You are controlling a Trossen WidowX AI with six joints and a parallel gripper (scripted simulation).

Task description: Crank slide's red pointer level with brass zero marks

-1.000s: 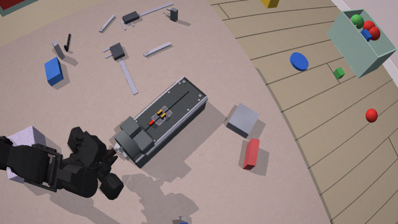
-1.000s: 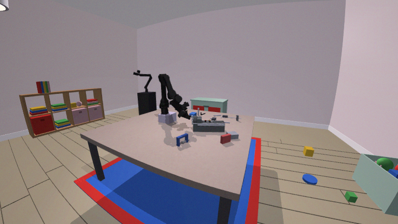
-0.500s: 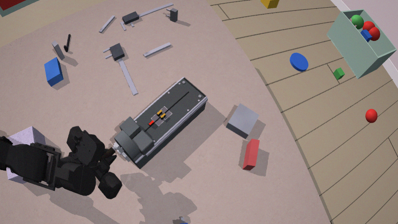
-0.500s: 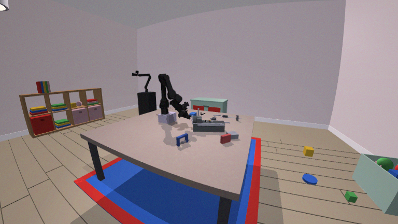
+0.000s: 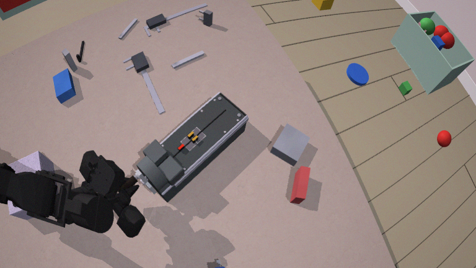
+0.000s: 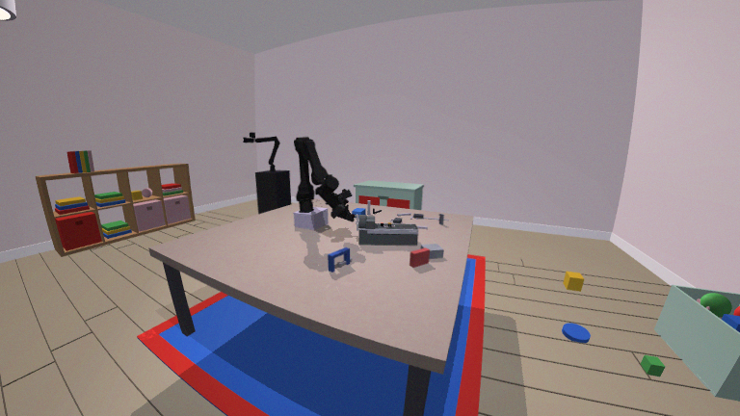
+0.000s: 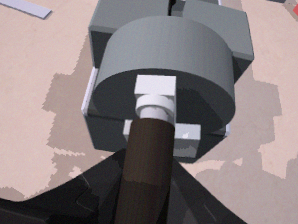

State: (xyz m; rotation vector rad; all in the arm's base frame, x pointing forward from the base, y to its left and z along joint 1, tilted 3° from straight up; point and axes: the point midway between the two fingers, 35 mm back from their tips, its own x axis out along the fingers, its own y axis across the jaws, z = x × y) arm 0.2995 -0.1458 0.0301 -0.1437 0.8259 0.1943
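Now: gripper tip 2 cm below the dark brown crank handle and 2 cm past it. From my gripper tip the other things lie so: red pointer: 13 cm ahead, 3 cm to the left, 1 cm below; then red block: 32 cm ahead, 17 cm to the right, 7 cm below; then grey block: 36 cm ahead, 8 cm below, 7 cm to the right.
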